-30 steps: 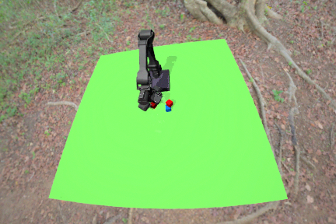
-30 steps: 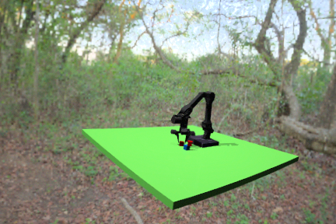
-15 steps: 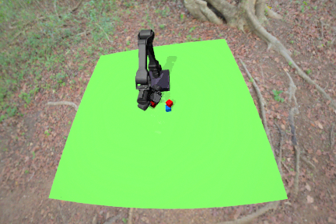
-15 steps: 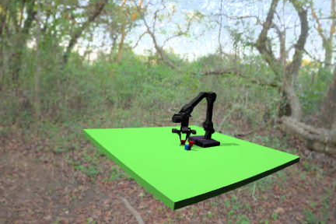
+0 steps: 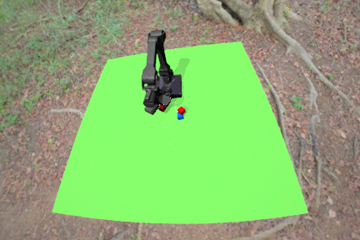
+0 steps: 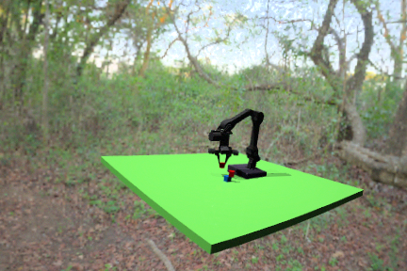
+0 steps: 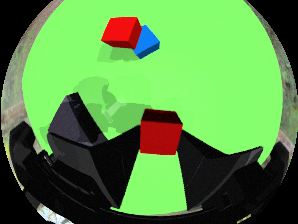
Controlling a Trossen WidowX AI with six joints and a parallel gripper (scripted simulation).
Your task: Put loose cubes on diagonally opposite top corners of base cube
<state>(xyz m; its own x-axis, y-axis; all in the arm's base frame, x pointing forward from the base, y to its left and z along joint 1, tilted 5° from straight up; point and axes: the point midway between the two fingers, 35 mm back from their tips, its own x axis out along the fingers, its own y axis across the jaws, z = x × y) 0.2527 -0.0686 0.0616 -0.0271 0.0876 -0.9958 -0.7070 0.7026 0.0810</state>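
Right now the blue base cube is 90 mm to the left of my gripper tip, 60 mm below it and 50 mm ahead of it.
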